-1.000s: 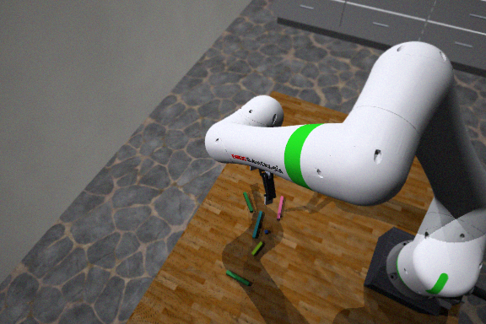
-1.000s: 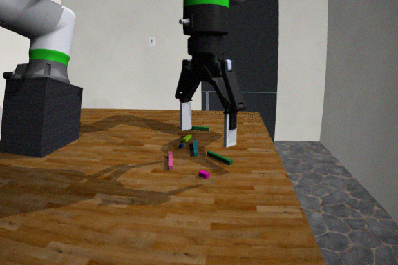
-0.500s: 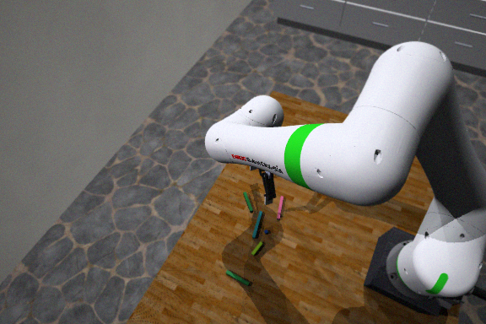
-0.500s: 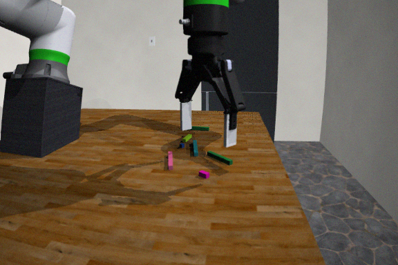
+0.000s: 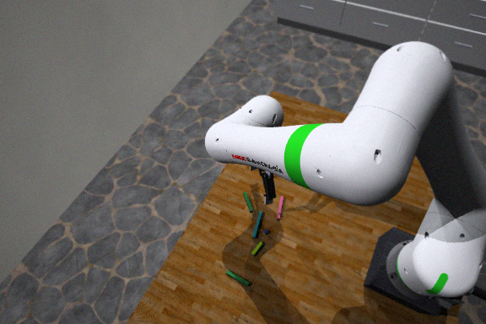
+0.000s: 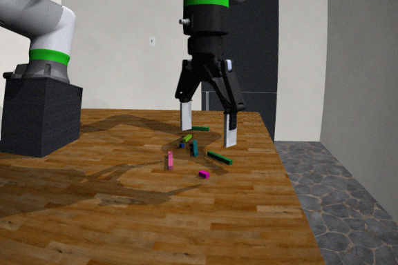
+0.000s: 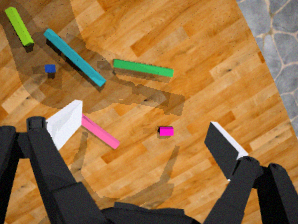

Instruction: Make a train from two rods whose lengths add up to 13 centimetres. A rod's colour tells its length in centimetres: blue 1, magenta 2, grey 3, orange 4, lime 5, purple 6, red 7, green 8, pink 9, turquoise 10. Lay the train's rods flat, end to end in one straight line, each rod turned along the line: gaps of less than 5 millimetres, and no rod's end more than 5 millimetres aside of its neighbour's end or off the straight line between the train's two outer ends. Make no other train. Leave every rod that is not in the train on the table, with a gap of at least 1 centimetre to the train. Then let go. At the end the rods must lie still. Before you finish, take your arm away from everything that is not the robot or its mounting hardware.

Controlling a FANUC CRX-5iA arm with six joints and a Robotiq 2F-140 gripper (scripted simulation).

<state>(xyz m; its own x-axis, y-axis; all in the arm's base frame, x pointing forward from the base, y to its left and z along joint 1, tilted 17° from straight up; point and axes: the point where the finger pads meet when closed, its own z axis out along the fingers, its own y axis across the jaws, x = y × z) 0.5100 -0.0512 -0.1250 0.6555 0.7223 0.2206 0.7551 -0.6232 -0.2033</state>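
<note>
Right now my hand is 9 cm past the lime rod, 18 cm to the right of it and 7 cm above it. The rest, counted from my hand: magenta rod 1 cm ahead, 5 cm to the right, 7 cm below; then pink rod 9 cm behind, 1 cm to the left, 7 cm below; then turquoise rod 5 cm behind, 11 cm to the left, 7 cm below.
</note>
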